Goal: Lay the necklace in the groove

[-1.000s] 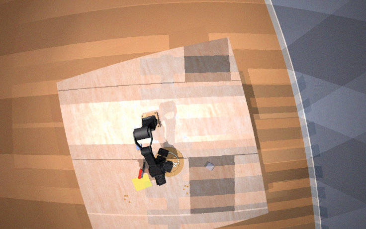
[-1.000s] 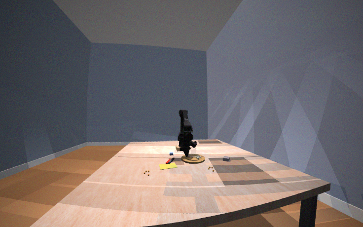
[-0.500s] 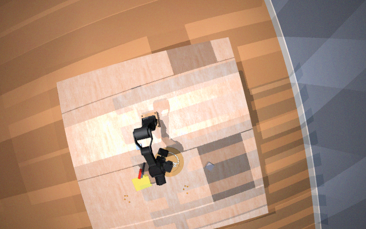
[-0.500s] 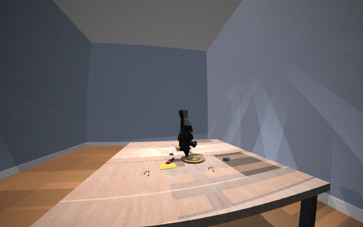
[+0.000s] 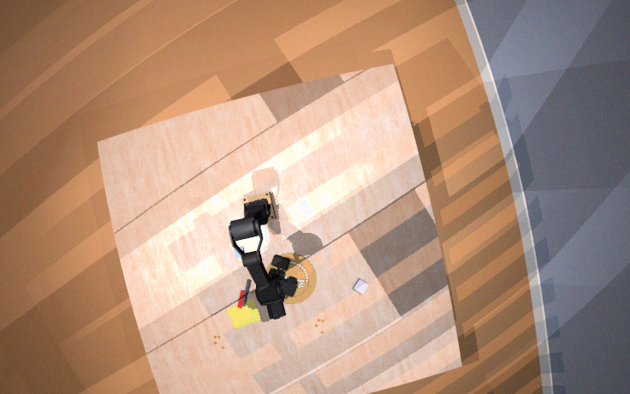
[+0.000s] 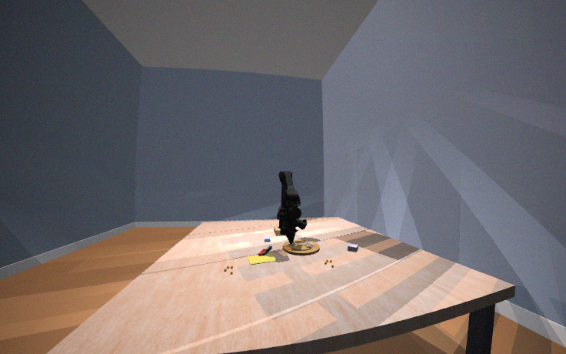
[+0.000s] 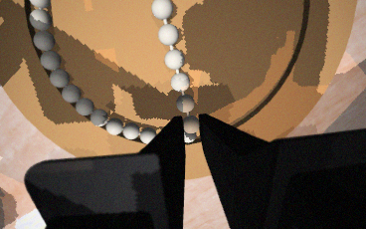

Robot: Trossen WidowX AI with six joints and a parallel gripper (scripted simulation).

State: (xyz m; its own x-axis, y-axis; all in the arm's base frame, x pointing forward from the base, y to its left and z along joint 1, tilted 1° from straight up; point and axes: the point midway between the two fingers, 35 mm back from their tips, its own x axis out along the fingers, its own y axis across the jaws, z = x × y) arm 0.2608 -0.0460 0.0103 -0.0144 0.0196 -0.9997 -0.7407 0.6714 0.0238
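Now: the round bead board 4 cm to the left of my gripper tip, 3 cm ahead of it and 1 cm below it. The rest, counted from my gripper tip: blue block: 14 cm behind, 10 cm to the right, 1 cm below; yellow note: 19 cm to the right, 10 cm ahead, 2 cm below; red marker: 16 cm to the right, 3 cm ahead, 1 cm below.
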